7 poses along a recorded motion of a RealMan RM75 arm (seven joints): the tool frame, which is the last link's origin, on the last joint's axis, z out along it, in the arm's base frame.
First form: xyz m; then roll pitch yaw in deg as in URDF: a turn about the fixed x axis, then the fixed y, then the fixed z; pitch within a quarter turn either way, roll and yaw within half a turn.
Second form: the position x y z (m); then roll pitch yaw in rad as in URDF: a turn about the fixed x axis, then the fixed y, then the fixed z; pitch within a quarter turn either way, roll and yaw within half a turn. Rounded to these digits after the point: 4 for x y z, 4 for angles.
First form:
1: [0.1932, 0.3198, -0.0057, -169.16, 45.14, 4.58]
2: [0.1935, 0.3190, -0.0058, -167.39, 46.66, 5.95]
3: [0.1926, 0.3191, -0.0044, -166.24, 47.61, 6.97]
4: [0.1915, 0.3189, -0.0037, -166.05, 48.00, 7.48]
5: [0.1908, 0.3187, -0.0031, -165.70, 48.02, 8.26]
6: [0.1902, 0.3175, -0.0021, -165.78, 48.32, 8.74]
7: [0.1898, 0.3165, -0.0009, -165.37, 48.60, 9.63]
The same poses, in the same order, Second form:
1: [0.1932, 0.3198, -0.0057, -2.9524, 0.7878, 0.0799]
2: [0.1935, 0.3190, -0.0058, -2.9215, 0.8144, 0.1038]
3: [0.1926, 0.3191, -0.0044, -2.9014, 0.8310, 0.1216]
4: [0.1915, 0.3189, -0.0037, -2.8981, 0.8378, 0.1306]
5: [0.1908, 0.3187, -0.0031, -2.8920, 0.8381, 0.1442]
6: [0.1902, 0.3175, -0.0021, -2.8934, 0.8433, 0.1525]
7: [0.1898, 0.3165, -0.0009, -2.8863, 0.8482, 0.1681]
